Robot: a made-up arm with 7 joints.
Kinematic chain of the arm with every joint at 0, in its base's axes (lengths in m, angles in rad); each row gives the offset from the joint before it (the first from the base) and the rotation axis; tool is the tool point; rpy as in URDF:
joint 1: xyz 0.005 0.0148 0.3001 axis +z
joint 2: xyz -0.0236 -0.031 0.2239 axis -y
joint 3: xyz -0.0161 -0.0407 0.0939 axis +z
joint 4: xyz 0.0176 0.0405 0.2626 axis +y
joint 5: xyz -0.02 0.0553 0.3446 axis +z
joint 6: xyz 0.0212 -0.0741 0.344 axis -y
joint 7: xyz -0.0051 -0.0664 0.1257 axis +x
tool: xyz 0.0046 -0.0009 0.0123 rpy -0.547 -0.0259 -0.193
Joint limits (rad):
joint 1: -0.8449..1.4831
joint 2: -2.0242..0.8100
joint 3: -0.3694..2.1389
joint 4: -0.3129..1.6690
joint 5: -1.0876..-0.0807
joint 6: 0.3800..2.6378
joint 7: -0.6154..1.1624
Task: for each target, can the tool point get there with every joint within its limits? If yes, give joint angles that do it. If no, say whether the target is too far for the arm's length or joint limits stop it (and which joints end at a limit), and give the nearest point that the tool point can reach.
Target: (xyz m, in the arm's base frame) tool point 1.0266 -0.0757 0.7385
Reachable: yes | joints -0.0298 -1.2781 0.1461 0.3732 -0.2737 1.5248 -0.3448
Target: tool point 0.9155 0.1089 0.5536
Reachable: yes | joints 0.0683 -1.0707 0.2762 0.9778 -0.2953 2.0359 0.9421
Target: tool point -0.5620 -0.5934 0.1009
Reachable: no: joint limits stop it (at a limit: joint 1, joint 2, joint 3, joint 4, joint 5, joint 7) | nearest point -0.6347 -0.6459 0.4430 | short by 0.354 m
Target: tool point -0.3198 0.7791 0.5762
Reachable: yes | joints 1.3053 -1.4942 1.3903 1.3508 -0.9302 2.1046 -0.0419
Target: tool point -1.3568 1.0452 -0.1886
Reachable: no: too far | nearest point -0.6157 0.6682 0.1034 | short by 0.881 m
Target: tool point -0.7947 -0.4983 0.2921
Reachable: no: joint limits stop it (at a limit: joint 2, joint 3, joint 4, joint 5, joint 7) | nearest point -0.7705 -0.4828 0.4421 | short by 0.153 m
